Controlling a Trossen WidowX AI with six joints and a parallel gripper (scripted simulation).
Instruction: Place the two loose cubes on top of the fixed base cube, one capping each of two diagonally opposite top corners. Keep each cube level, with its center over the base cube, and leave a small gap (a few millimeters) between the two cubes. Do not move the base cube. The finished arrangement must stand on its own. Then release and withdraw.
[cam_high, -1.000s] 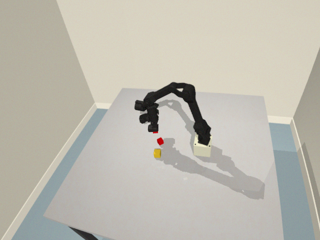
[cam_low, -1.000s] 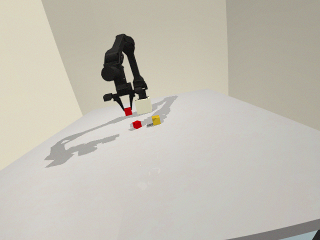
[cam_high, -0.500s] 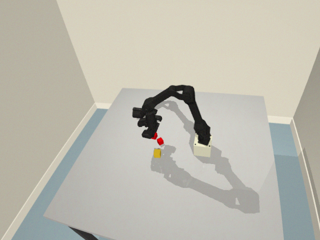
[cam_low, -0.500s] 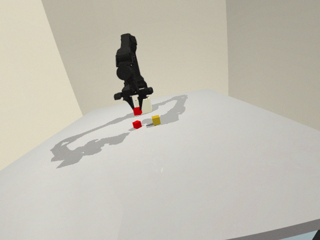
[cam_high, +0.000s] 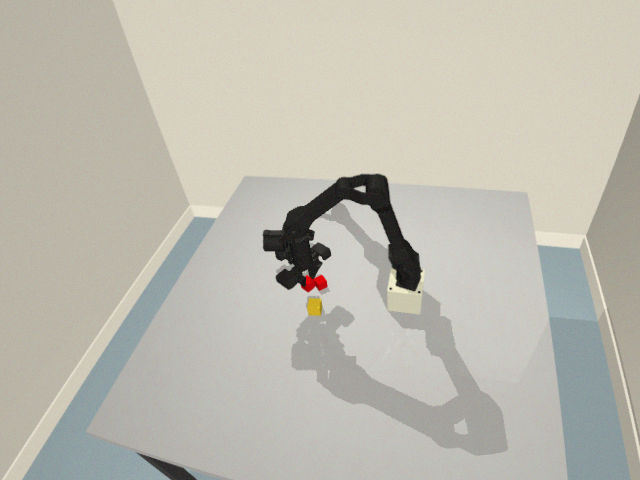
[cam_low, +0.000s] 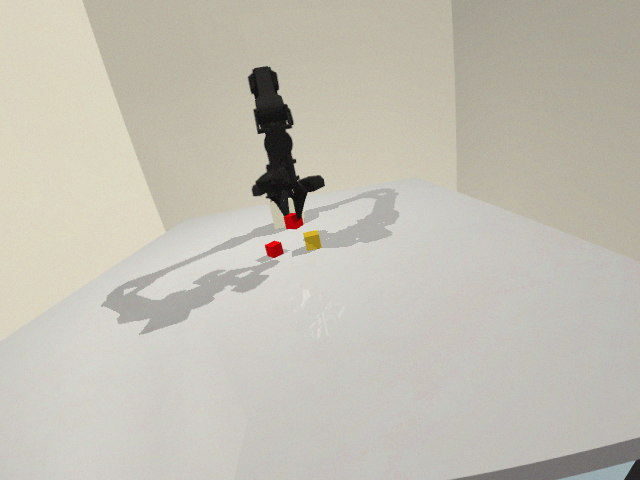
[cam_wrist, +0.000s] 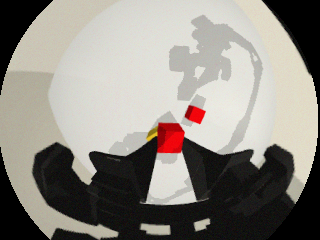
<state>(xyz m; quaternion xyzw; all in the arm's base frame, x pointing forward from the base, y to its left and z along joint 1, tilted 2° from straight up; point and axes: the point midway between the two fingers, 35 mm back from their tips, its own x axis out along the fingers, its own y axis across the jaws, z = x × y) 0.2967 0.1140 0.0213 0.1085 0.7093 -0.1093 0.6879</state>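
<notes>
Right now my gripper tip is 30 mm past the yellow base cube, 30 mm to the right of it and 70 mm above it.
</notes>
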